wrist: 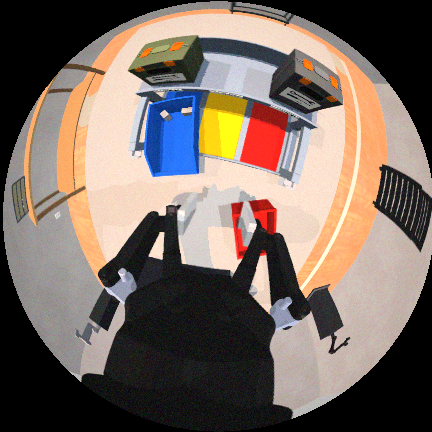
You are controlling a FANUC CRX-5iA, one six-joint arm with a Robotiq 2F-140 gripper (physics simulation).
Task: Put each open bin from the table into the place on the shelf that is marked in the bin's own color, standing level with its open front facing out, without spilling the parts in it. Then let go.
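Places are measured from the arm's base along level axes (x ahead, y left, z up), in millimetres.
Pixels of known places: gripper, fingertip midpoint: (218, 205).
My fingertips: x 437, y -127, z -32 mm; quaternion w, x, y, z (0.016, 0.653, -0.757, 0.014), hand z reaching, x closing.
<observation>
Ahead of a thing's pixels: the offset from my fingertips to its middle. "*": to the spot under its first point. Level surfaces: height alone.
The blue bin @[* dx +105, dy +107, dz -138 mm] (175, 142) stands in the left place of the shelf @[* dx +246, dy +17, dz -59 mm] (212, 75), over a blue marking that shows behind it; two small pale parts lie inside. The yellow place (222, 127) and the red place (264, 140) are bare. The red bin @[* dx -93, dy -134, dz -107 mm] (271, 225) is on the table, nearer than the shelf and to the right, partly hidden by the right finger; I cannot make out parts in it. A yellow bin does not show. My gripper (218, 205) is open with nothing between its fingers. The right finger overlaps the red bin in view, the left finger is left of it.
An olive case @[dx +278, dy +92, dz -11 mm] (172, 60) with orange latches stands on the left of the shelf's top, and a dark grey case @[* dx +197, dy -112, dz +43 mm] (306, 85) on the right. The shelf's side frames flank the marked places. The pale table top @[dz -161 mm] (115, 200) has a wooden edge at left and right.
</observation>
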